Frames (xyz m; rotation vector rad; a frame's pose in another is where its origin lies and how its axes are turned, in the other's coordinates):
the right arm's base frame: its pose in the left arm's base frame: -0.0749 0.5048 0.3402 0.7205 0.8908 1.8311
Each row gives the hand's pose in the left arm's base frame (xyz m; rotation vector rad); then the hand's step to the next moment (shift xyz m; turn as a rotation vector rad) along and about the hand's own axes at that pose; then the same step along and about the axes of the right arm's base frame.
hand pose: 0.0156 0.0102 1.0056 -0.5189 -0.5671 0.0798
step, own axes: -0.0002 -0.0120 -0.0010 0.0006 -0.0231 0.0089
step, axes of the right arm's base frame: -0.0094 0.0076 -0.0004 -0.0107 0.0223 0.0013
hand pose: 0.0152 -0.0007 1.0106 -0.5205 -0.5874 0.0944
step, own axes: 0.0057 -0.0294 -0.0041 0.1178 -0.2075 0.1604
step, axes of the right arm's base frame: -0.0245 0.0169 0.0053 -0.0475 0.2516 0.1308
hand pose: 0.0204 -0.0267 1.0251 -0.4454 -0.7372 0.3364
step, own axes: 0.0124 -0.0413 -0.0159 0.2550 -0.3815 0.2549
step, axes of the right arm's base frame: -0.0394 0.0116 0.0206 -0.1030 0.4302 0.2827
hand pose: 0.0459 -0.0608 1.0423 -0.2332 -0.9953 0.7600
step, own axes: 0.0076 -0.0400 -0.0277 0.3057 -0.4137 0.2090
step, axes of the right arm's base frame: -0.0338 -0.0075 0.0350 -0.1106 0.4118 0.3556
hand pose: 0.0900 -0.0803 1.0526 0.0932 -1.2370 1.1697
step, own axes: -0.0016 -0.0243 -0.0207 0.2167 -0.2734 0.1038
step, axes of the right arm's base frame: -0.0114 -0.0134 0.0267 -0.0534 0.2507 0.2584
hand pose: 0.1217 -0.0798 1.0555 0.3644 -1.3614 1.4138
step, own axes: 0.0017 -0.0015 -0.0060 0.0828 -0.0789 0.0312
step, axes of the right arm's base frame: 0.0039 -0.0029 0.0042 -0.0030 0.0875 0.0800
